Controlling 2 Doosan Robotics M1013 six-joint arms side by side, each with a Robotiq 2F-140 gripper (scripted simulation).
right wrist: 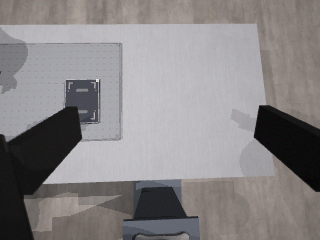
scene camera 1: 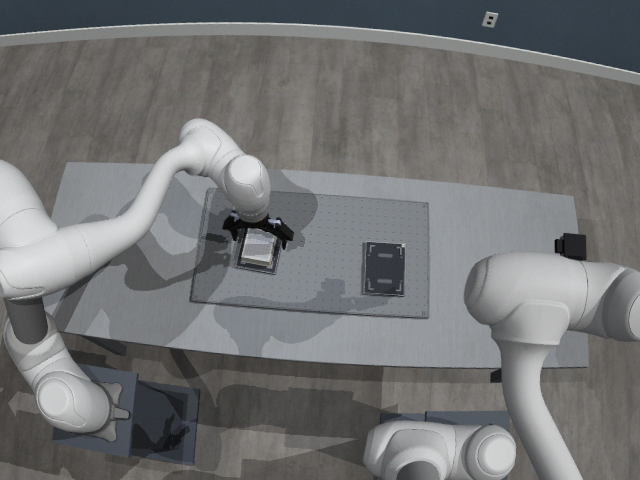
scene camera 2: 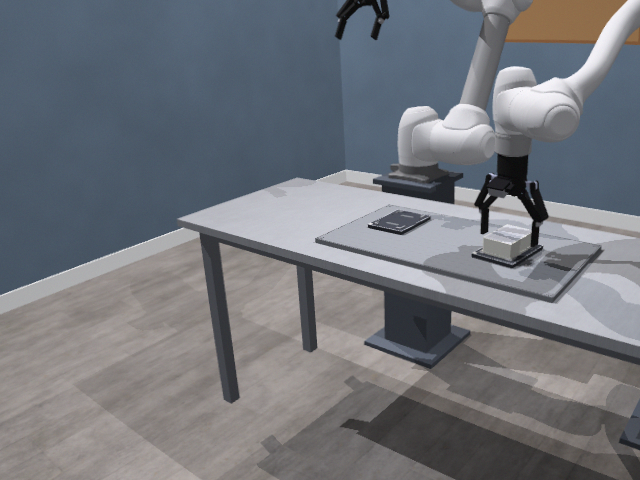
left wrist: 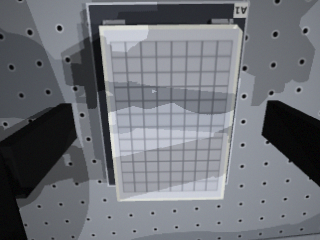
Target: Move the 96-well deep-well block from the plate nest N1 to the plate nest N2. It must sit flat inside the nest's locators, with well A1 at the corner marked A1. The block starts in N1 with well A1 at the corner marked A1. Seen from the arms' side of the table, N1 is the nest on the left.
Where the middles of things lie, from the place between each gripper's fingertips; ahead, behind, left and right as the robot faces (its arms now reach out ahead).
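Labels:
White deep-well block [scene camera 2: 509, 241]: 190 mm ahead of my right hand, 640 mm to the left of it, 520 mm below it. Nest N2 [scene camera 1: 376, 267]: my right hand 160 mm short of it, 270 mm to the right of it, 540 mm above it.
Nest N2: 3 cm behind my left hand, 37 cm to the right of it, 4 cm below it. White deep-well block: my left hand 2 cm above it.

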